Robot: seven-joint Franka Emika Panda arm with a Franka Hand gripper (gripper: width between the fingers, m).
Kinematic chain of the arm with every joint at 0, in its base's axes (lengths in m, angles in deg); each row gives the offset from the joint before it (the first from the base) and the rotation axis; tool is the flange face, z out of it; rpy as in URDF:
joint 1: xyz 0 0 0.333 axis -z
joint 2: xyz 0 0 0 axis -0.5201 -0.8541 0
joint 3: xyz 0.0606 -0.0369 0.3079 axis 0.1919 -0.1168 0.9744
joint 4: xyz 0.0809 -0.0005 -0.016 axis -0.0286 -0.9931 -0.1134
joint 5: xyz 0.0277 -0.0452 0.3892 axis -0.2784 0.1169 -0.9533
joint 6: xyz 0 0 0 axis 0.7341 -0.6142 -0.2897
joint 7: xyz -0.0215 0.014 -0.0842 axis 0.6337 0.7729 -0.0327
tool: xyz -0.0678 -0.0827 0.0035 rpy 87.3 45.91 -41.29
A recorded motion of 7 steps. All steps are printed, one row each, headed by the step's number.
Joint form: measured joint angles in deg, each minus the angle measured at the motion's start. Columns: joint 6, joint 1, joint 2, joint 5, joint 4, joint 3, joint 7.
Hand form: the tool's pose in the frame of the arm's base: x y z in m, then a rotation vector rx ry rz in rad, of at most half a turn. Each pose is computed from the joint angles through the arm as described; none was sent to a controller.
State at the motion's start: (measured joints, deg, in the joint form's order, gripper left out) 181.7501 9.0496 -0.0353 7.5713 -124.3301 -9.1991 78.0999
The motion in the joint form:
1: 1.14 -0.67 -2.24 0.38 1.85 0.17 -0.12
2: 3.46 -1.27 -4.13 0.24 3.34 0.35 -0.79
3: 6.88 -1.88 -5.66 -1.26 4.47 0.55 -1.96
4: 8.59 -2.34 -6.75 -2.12 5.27 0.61 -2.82
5: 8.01 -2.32 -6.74 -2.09 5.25 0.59 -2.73
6: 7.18 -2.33 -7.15 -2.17 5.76 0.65 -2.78
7: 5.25 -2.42 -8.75 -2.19 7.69 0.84 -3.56
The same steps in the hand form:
1: 0.4644 -0.0815 0.2535 -2.0552 0.4353 0.5848
2: 0.4762 -0.0812 0.2467 -2.0682 0.4535 0.5637
3: 0.4892 -0.0809 0.2409 -2.0728 0.5040 0.5204
4: 0.4969 -0.0801 0.2368 -2.0700 0.5343 0.5030
5: 0.4958 -0.0793 0.2371 -2.0646 0.5278 0.5112
6: 0.4974 -0.0781 0.2373 -2.0534 0.5192 0.5211
7: 0.5045 -0.0756 0.2370 -2.0256 0.5061 0.5490

